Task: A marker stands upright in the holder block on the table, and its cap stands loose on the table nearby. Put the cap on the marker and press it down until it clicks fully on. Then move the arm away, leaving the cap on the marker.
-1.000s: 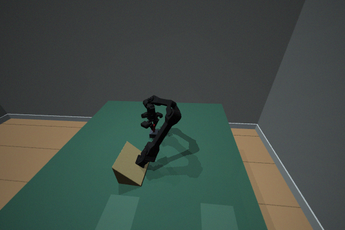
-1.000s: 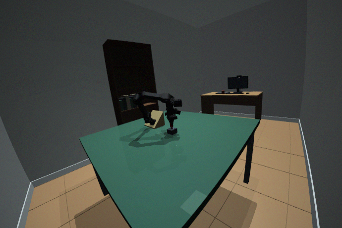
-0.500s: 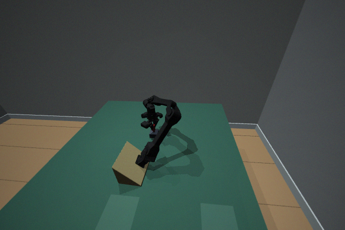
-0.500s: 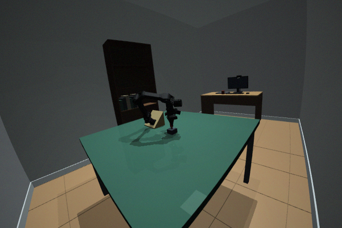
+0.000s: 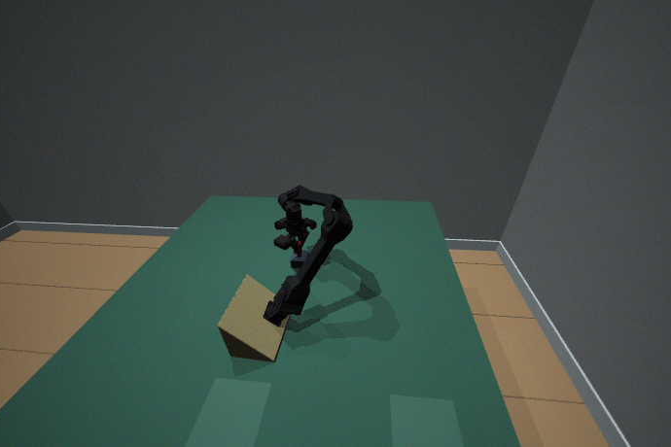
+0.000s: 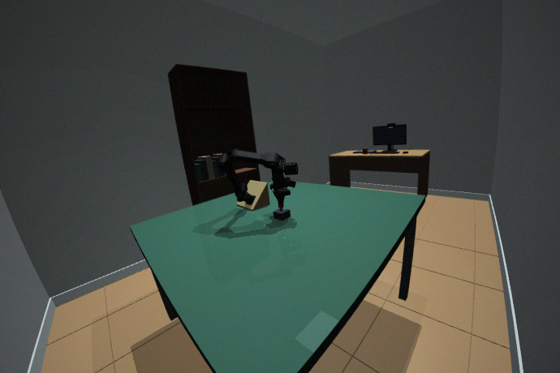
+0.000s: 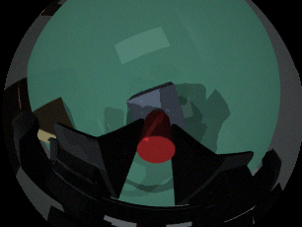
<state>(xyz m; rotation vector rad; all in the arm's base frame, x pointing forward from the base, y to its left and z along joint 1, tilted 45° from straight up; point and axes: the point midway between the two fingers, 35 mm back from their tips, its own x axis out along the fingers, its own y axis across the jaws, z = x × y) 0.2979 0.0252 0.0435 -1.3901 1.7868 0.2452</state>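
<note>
Now: gripper tip 10 mm below the red cap. From my gripper tip the other things lie so: dark holder block (50 mm below).
</note>
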